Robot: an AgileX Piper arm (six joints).
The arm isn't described. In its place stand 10 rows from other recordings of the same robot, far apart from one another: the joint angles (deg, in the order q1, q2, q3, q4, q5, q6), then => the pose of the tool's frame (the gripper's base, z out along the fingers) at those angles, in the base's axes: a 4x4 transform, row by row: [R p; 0 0 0 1], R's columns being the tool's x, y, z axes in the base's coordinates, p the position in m.
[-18.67 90.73 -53.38 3.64 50.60 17.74] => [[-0.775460 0.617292 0.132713 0.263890], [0.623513 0.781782 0.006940 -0.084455], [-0.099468 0.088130 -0.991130 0.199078], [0 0 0 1]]
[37.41 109.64 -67.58 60.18 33.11 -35.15] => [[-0.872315 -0.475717 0.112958 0.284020], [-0.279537 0.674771 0.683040 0.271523], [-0.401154 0.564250 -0.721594 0.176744], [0 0 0 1]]
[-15.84 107.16 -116.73 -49.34 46.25 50.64] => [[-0.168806 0.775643 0.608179 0.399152], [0.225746 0.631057 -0.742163 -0.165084], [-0.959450 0.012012 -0.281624 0.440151], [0 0 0 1]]
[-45.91 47.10 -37.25 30.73 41.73 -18.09] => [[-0.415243 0.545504 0.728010 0.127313], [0.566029 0.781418 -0.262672 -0.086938], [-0.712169 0.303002 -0.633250 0.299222], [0 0 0 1]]
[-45.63 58.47 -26.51 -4.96 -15.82 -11.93] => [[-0.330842 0.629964 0.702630 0.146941], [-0.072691 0.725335 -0.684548 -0.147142], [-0.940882 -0.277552 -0.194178 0.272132], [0 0 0 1]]
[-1.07 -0.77 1.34 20.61 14.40 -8.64] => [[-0.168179 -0.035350 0.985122 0.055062], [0.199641 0.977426 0.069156 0.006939], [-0.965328 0.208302 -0.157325 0.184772], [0 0 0 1]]
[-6.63 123.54 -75.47 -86.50 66.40 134.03] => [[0.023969 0.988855 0.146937 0.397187], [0.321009 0.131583 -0.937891 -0.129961], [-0.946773 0.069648 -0.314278 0.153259], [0 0 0 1]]
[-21.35 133.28 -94.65 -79.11 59.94 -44.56] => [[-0.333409 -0.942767 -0.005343 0.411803], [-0.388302 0.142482 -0.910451 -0.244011], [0.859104 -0.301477 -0.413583 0.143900], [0 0 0 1]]
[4.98 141.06 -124.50 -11.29 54.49 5.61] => [[-0.906200 -0.035809 0.421329 0.530468], [-0.096334 0.987688 -0.123254 0.031666], [-0.411729 -0.152281 -0.898493 0.159966], [0 0 0 1]]
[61.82 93.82 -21.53 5.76 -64.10 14.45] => [[-0.269902 -0.790968 0.549111 0.132336], [0.111841 0.540663 0.833772 0.229616], [-0.956370 0.286450 -0.057463 0.174143], [0 0 0 1]]
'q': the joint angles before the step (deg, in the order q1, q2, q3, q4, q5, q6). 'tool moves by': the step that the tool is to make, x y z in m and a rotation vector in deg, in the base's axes. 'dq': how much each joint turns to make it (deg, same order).
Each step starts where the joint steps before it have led.
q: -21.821 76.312 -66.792 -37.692 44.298 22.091
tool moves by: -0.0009 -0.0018 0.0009 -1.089 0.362 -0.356
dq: -0.137 0.003 -0.011 -1.412 0.143 0.402
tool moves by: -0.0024 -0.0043 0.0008 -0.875 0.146 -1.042
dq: -0.765 -0.006 0.011 -1.242 0.065 0.563
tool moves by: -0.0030 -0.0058 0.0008 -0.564 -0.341 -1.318
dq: -1.225 0.000 0.011 -0.836 -0.334 0.645
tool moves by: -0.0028 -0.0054 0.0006 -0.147 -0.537 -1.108
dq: -1.280 0.001 -0.017 -0.150 -0.518 0.313
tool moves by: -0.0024 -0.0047 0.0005 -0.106 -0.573 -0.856
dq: -1.156 -0.002 0.001 -0.016 -0.627 0.201
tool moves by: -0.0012 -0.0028 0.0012 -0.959 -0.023 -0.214
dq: -0.528 -0.013 -0.010 -0.978 -0.483 0.149
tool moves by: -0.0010 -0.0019 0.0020 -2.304 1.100 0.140
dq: -0.023 -0.038 0.025 -2.623 -0.010 0.089
